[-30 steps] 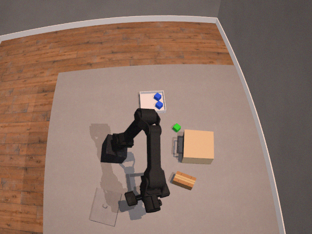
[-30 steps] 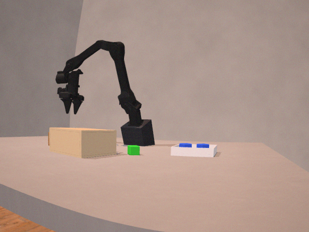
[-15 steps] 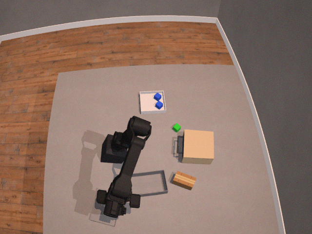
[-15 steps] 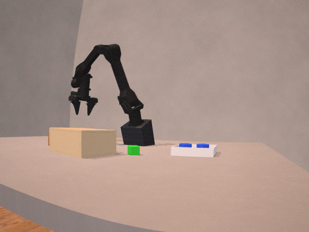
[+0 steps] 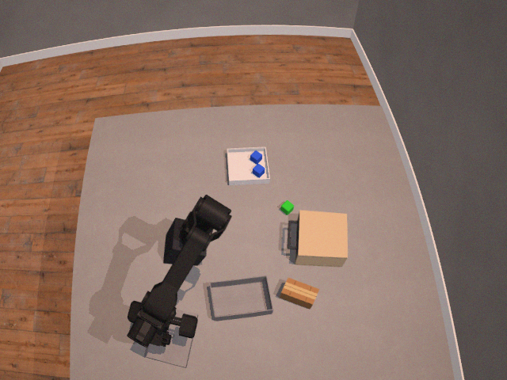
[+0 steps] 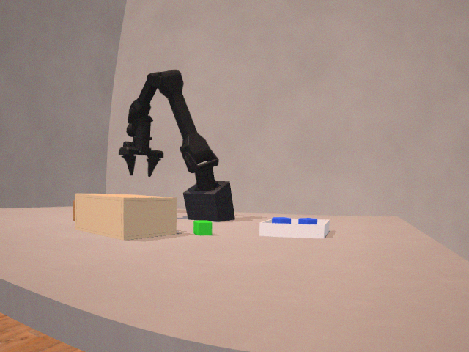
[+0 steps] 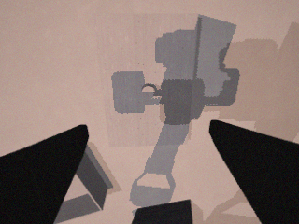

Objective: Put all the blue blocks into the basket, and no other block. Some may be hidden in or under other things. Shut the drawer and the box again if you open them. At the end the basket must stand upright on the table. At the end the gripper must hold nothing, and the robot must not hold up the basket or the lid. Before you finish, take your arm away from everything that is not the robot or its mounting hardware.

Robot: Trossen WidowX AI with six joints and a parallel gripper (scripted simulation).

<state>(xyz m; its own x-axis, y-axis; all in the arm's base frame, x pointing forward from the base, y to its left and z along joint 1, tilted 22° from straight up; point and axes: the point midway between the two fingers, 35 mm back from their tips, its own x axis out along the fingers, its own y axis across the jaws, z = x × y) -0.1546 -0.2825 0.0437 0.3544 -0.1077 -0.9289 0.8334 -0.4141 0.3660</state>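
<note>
Right now the knobbed lid is 150 mm below my hand. Also, from my hand: grey box (240 mm ahead, 70 mm to the left, 160 mm below); then tan drawer cabinet (560 mm ahead, 190 mm to the left, 130 mm below); then red block (440 mm ahead, 30 mm to the left, 160 mm below).
</note>
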